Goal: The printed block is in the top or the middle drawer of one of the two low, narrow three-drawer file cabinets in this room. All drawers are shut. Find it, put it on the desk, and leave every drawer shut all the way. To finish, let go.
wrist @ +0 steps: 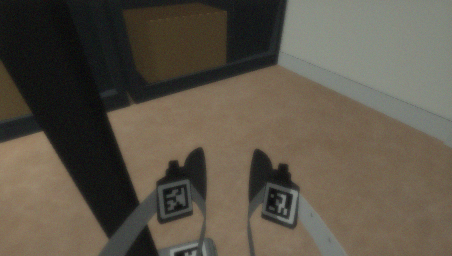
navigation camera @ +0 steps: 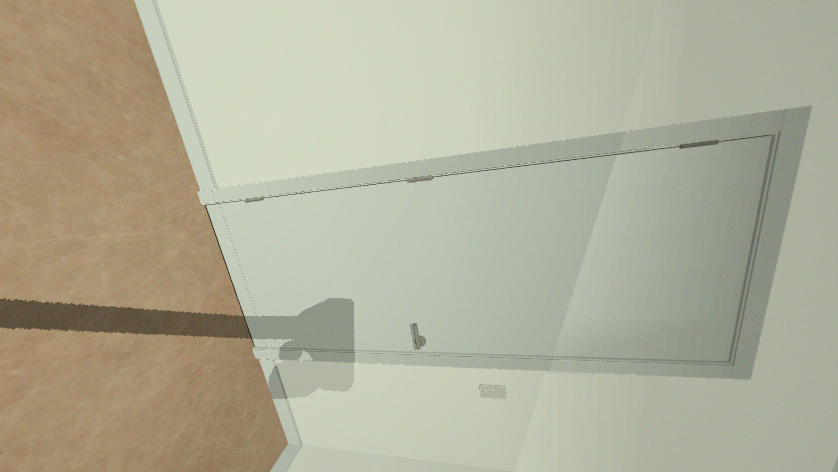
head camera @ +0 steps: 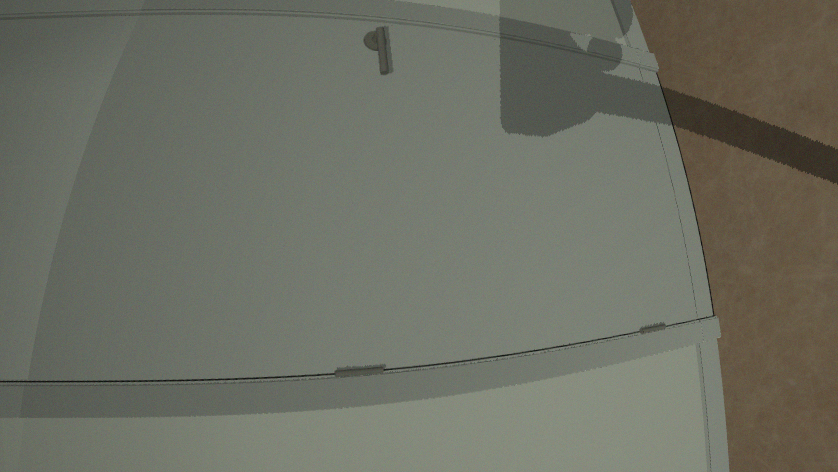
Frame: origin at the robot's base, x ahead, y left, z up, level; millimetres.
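Seen in the pictures: gripper, fingertip midpoint: [wrist: 228, 167].
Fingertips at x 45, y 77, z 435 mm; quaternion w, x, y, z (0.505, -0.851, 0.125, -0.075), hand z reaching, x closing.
Observation:
Pixels of each thing's top centre, then the offset from my fingertips to it. "pt": a spot on its surface instead. Level surfaces: height alone.
- closed grey door at a spot on its surface: [head camera: 351, 205] pt 62 mm right, 1082 mm ahead, 570 mm up
- brown box at its top centre: [wrist: 172, 10] 1134 mm left, 37 mm ahead, 88 mm down
- Brown floor at its surface level: 435 mm down
My gripper [wrist: 228, 167] shows in the lower middle of the wrist view. It is open, with the two dark fingertips apart and brown floor between them. It hangs above the floor, away from the shelf unit. The printed block, the file cabinets and the desk do not show in the three views.
A closed grey door [head camera: 351, 205] [navigation camera: 439, 252] stands in a pale wall [navigation camera: 410, 70] [wrist: 370, 40]. A dark shelf unit [wrist: 210, 75] holding a brown box [wrist: 180, 45] meets the wall. The robot's black mast [wrist: 75, 110] crosses the wrist view's left. Brown floor [head camera: 779, 263] [navigation camera: 87, 175] [wrist: 325, 150] borders the wall.

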